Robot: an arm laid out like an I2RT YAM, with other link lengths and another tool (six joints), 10 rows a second.
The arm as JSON. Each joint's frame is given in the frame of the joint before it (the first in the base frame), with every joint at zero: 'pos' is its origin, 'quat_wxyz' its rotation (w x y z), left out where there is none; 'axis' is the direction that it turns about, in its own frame. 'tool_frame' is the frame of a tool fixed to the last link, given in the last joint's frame.
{
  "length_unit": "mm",
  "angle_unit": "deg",
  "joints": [
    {
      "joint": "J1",
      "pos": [
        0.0,
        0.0,
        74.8
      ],
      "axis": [
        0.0,
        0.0,
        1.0
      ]
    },
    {
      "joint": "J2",
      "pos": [
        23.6,
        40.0,
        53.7
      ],
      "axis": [
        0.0,
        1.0,
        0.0
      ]
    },
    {
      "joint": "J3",
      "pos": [
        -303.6,
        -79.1,
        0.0
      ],
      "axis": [
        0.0,
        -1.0,
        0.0
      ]
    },
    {
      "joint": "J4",
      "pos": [
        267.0,
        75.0,
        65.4
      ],
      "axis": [
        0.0,
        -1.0,
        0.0
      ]
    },
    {
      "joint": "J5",
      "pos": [
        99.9,
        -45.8,
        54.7
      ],
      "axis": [
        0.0,
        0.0,
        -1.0
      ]
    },
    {
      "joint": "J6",
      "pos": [
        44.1,
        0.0,
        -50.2
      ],
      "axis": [
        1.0,
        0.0,
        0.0
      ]
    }
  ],
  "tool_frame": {
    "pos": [
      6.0,
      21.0,
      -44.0
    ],
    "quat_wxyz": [
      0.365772,
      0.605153,
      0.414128,
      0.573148
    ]
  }
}
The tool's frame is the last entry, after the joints.
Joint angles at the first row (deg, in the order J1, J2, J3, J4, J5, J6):
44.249, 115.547, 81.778, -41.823, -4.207, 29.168
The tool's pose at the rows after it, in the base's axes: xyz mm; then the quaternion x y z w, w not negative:
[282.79 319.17 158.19 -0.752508 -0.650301 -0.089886 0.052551]
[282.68 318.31 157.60 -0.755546 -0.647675 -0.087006 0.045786]
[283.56 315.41 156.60 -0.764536 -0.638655 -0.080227 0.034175]
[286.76 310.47 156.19 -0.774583 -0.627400 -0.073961 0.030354]
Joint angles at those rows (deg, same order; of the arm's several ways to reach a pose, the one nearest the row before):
44.183, 115.547, 81.756, -42.697, -1.628, 30.195
44.183, 115.546, 81.756, -43.091, -0.820, 30.523
43.921, 115.546, 81.754, -44.008, 0.579, 31.507
43.135, 115.546, 81.733, -44.795, 1.016, 32.381

